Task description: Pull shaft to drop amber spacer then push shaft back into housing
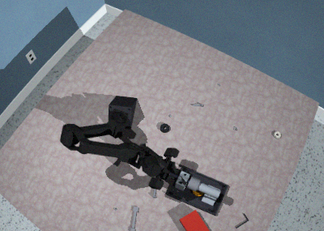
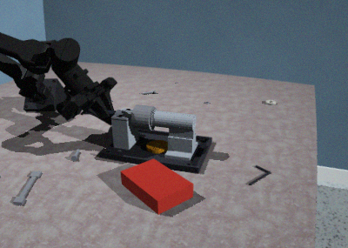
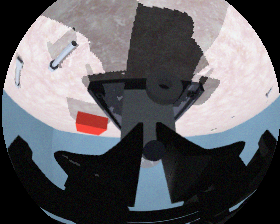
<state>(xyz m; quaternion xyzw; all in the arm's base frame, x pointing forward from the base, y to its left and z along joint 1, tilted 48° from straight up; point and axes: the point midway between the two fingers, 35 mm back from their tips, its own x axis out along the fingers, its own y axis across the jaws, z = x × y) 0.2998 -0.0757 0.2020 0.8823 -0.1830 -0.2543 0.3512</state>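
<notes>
Right now my hand is 9 cm short of the dark shaft and 1 cm to the left of it. Also, from my hand: grey spacer: 11 cm ahead, 2 cm to the right; amber spacer: 13 cm ahead, 7 cm below, 2 cm to the right; red block: 18 cm to the right, 16 cm ahead, 7 cm below.
</notes>
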